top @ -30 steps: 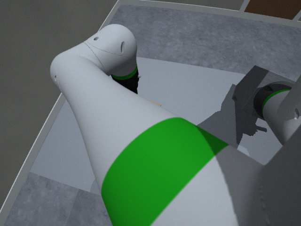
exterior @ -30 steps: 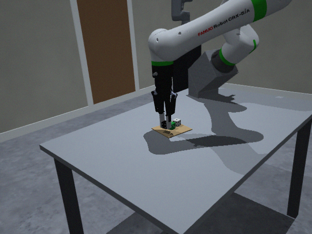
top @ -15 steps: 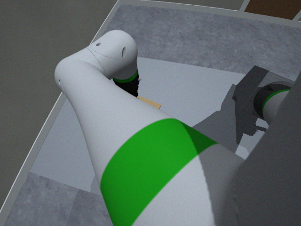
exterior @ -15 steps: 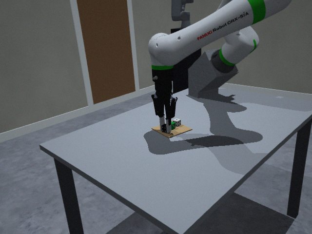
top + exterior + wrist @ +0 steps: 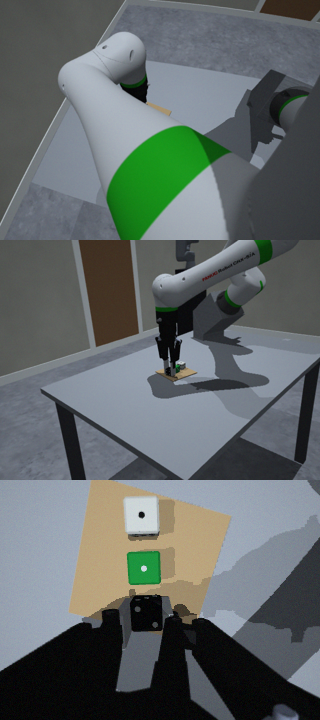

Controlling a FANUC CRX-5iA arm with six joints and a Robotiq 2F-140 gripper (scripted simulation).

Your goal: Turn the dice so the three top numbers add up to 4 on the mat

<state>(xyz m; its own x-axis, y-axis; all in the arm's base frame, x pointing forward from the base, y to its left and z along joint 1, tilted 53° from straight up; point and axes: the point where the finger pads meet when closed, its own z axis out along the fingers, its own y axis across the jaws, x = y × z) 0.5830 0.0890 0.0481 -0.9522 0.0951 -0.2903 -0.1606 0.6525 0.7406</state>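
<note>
The black die lies 2 cm below my hand. From my hand the other things lie so: tan mat (4 cm behind, 1 cm to the right, 4 cm below); then white die (9 cm behind, 2 cm to the right, 2 cm below); then green die (4 cm behind, 1 cm to the right, 2 cm below).
</note>
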